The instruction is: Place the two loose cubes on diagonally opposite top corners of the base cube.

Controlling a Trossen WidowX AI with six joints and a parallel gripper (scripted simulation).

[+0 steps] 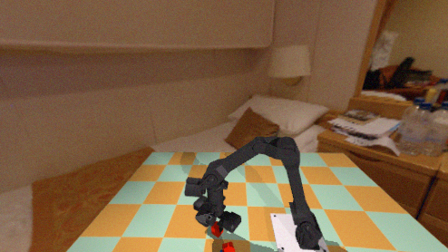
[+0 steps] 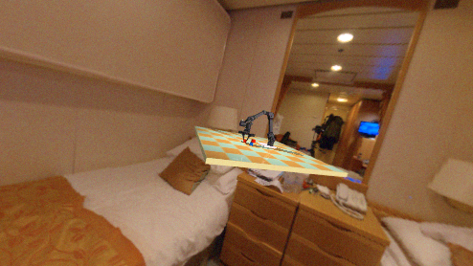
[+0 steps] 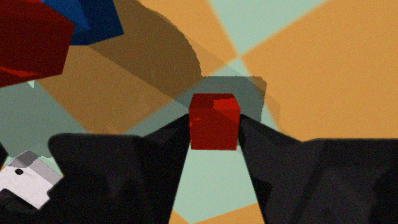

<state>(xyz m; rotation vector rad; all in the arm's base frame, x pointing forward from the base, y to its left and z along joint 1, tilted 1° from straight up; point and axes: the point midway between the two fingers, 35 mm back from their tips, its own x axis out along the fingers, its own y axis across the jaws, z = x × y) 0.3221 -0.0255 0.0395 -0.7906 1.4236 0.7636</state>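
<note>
Now: the blue cube 11 cm to the left of my gripper tip and 3 cm behind it.
</note>
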